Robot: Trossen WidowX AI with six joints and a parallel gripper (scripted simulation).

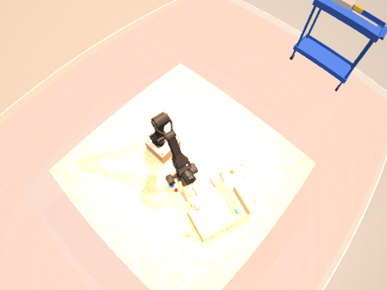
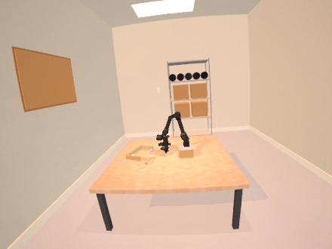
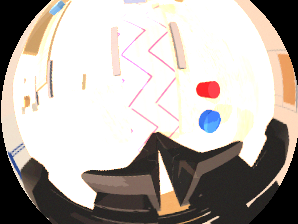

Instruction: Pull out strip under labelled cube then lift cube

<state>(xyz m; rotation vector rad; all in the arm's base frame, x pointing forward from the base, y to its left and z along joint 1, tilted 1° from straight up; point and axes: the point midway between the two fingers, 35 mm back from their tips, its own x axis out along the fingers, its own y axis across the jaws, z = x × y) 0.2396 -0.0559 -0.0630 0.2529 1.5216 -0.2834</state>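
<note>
My gripper tip is now 18 cm short of the labelled cube, 6 cm to the left of it and 2 cm below it.
</note>
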